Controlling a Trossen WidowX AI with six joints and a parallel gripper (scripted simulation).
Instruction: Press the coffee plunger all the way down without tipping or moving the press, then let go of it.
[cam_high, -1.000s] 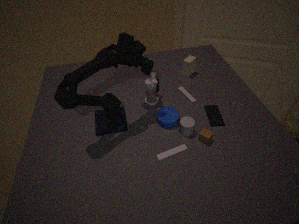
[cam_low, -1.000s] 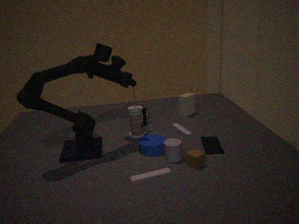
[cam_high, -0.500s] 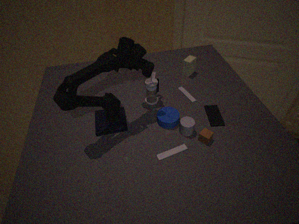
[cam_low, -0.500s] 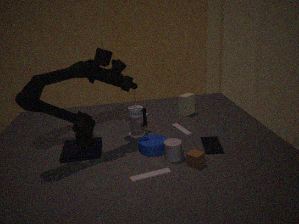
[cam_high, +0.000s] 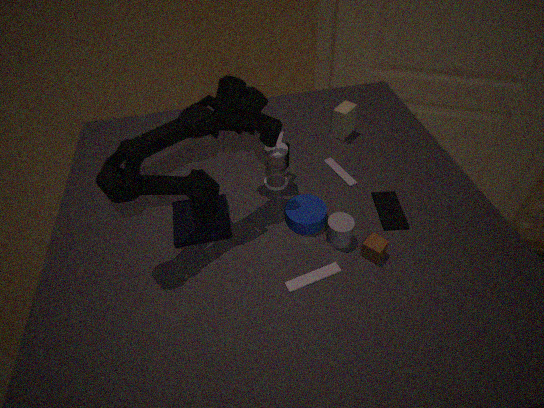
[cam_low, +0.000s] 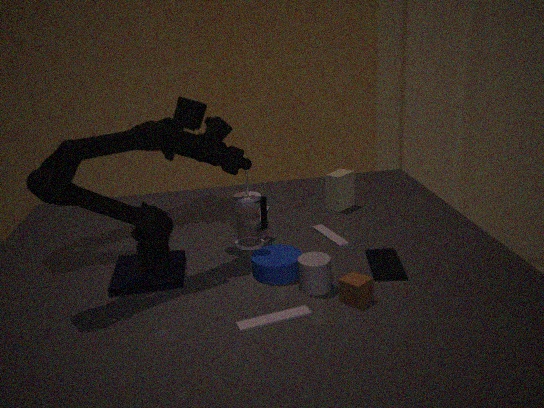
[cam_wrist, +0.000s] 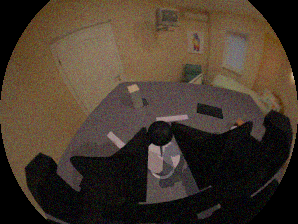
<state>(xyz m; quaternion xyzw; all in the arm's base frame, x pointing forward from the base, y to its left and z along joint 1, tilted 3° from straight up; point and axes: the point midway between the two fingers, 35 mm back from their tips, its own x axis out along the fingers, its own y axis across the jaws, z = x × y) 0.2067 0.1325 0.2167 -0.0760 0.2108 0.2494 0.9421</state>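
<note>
Right now my gripper tip is 11 cm above the coffee press and 1 cm to the right of it. The rest, counted from my gripper tip: grey cylinder 26 cm to the right, 19 cm below, 14 cm ahead; pale block 26 cm ahead, 24 cm to the left, 17 cm below; blue round box 20 cm below, 18 cm to the right, 6 cm ahead.
</note>
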